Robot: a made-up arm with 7 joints.
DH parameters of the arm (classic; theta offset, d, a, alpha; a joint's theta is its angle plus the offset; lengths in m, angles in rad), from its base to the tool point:
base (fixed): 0 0.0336 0 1.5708
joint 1: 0 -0.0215 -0.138 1.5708
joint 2: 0 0.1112 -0.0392 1.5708
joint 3: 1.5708 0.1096 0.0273 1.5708
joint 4: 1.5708 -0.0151 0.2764 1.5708
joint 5: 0 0.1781 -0.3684 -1.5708
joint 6: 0 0.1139 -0.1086 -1.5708
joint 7: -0.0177 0 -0.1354 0
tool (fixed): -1.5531 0.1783 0 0
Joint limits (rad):
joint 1: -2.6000..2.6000
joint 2: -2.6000..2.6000
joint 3: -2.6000..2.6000
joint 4: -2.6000..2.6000
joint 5: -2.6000..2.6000
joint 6: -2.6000..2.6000
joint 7: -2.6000..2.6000
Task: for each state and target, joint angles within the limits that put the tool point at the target. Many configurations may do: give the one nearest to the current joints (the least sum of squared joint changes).
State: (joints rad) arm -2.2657 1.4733 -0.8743 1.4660 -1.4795 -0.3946 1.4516
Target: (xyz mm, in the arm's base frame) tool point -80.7 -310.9 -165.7
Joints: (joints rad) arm -2.6000 1.1315 -0.1983 1.2850 -0.8955 -0.1590 1.3773
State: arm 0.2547 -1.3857 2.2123 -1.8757 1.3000 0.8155 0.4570
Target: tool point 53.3 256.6 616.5
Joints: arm 0.0087 -1.4665 2.3701 -1.7699 1.8608 0.7947 0.3387
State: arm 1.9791 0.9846 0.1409 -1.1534 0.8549 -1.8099 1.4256
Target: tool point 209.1 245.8 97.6
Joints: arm 2.4297 1.2465 -0.1084 -1.0775 1.4621 -1.5995 1.2439
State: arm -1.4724 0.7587 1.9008 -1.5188 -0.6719 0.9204 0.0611
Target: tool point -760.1 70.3 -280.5
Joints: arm -0.7278 0.7684 1.6172 -1.5224 -1.0858 0.8150 0.1700
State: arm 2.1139 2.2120 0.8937 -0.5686 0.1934 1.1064 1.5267
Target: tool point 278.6 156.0 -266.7
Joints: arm 2.0007 2.1767 0.8719 -0.6769 0.2879 1.0557 1.5412
